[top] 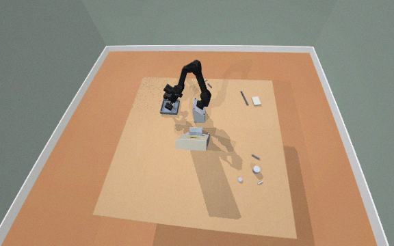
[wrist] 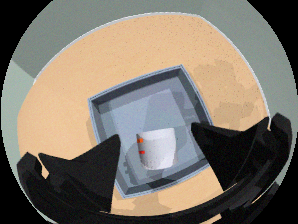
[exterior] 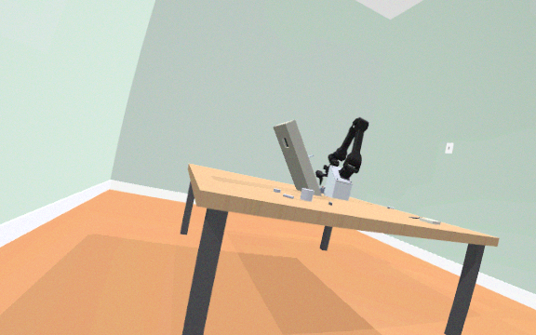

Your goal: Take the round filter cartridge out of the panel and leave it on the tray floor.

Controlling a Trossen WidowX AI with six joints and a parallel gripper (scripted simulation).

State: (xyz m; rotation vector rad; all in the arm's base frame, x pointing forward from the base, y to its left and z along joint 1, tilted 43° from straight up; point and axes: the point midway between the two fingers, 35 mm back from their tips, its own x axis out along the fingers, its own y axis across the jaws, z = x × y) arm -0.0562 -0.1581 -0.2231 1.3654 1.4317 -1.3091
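My gripper tip is 20 mm to the right of the filter cartridge and 20 mm above it. Round my gripper tip: blue-grey tray: 40 mm below; then white block: 760 mm to the left, 140 mm behind, 40 mm below; then service panel: 380 mm ahead, 300 mm to the left, 140 mm above.
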